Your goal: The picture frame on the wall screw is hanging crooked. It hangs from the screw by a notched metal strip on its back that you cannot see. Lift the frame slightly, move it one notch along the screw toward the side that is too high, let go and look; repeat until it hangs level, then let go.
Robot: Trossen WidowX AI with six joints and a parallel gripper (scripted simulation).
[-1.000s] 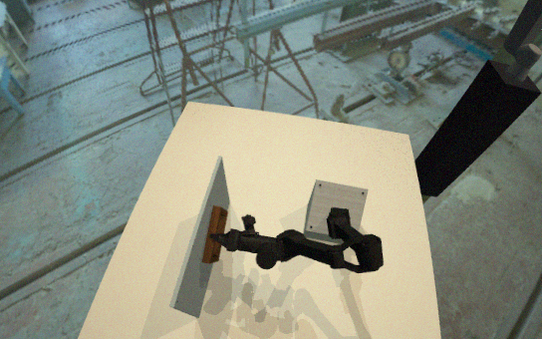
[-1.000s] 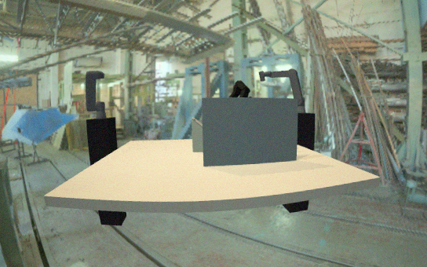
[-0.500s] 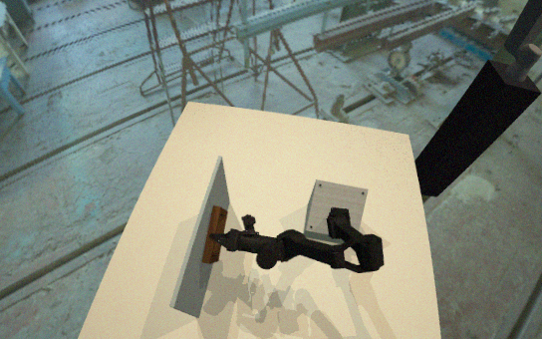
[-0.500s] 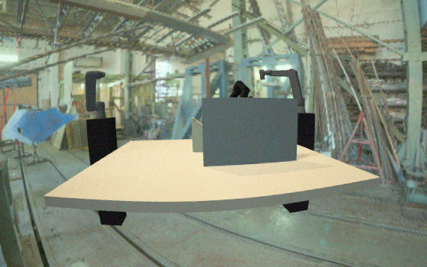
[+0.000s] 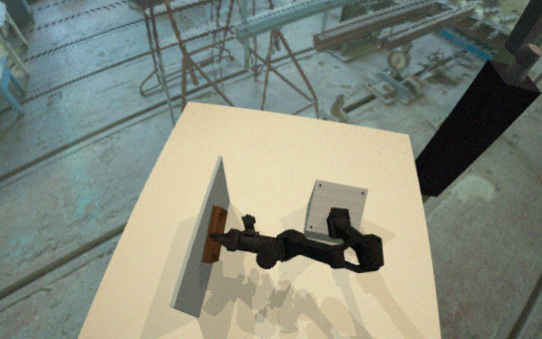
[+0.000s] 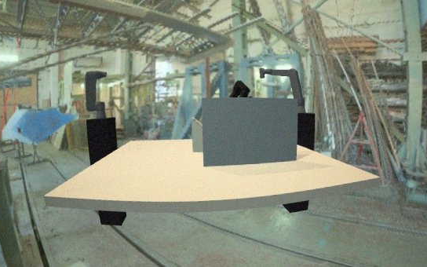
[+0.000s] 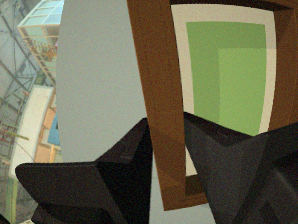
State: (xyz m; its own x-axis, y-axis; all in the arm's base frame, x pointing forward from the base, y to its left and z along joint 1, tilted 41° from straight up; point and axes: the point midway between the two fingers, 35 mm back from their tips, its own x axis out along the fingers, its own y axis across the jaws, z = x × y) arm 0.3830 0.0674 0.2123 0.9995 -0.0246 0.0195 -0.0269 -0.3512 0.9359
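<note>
Now: gripper tip 20 mm to the left of the brown wooden picture frame and 50 mm above it. The rest, counted from my gripper tip: grey wall panel: 20 mm ahead, 10 mm to the right, 70 mm below.
</note>
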